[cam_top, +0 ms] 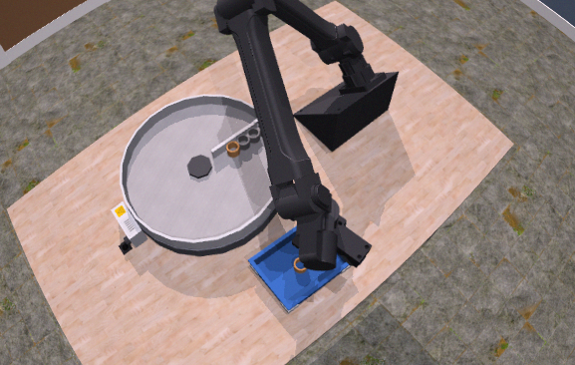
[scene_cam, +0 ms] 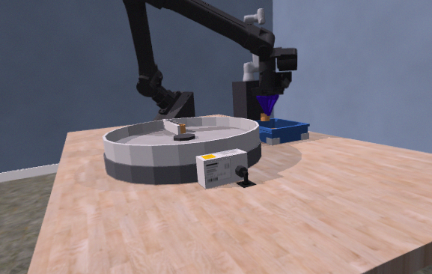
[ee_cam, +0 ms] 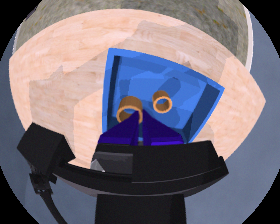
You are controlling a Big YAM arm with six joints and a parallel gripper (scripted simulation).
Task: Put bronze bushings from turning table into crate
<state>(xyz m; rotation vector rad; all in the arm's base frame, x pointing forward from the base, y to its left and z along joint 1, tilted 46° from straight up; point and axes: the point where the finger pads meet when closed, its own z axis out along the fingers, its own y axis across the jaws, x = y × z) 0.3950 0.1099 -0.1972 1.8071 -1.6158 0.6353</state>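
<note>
Right now the blue crate is 60 mm below my hand, 40 mm ahead of it and 10 mm to the right of it. Also, from my hand: grey turning table: 350 mm to the right, 50 mm ahead, 30 mm below.
</note>
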